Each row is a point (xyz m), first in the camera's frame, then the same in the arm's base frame.
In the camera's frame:
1: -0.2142 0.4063 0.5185
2: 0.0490 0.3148 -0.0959
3: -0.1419 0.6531 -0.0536
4: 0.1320 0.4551 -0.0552
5: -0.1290 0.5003 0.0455
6: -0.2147 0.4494 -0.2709
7: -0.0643 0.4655 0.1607
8: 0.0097 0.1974 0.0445
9: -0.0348 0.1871 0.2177
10: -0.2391 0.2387 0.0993
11: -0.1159 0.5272 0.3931
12: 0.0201 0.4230 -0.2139
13: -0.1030 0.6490 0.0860
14: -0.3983 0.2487 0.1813
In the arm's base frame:
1: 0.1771 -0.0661 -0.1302
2: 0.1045 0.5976 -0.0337
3: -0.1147 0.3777 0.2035
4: 0.1592 0.5572 0.1199
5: -0.0161 0.3447 0.0534
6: -0.2352 0.5916 0.0198
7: 0.1044 0.2854 0.0285
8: 0.1722 0.4963 -0.1758
9: 0.2261 0.3329 -0.2255
10: -0.0154 0.3293 -0.2351
11: 0.1648 0.0470 0.0343
12: -0.0060 0.6530 0.0721
13: -0.0106 0.2772 0.1942
14: -0.1076 0.1875 -0.2947

